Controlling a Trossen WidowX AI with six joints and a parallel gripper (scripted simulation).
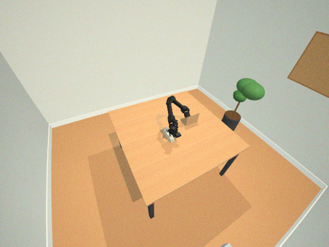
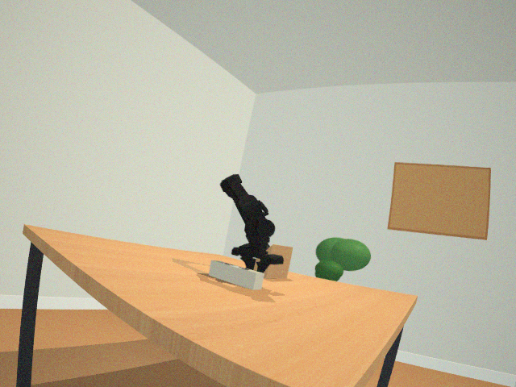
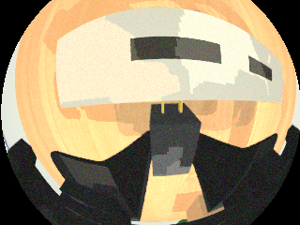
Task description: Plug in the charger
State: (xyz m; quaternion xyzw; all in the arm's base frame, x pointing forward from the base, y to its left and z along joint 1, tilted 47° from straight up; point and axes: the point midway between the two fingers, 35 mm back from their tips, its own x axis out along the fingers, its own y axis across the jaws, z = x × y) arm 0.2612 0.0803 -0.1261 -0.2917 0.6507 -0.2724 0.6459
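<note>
The two-prong charger lies 2 cm ahead of my gripper tip and 1 cm above it.
</note>
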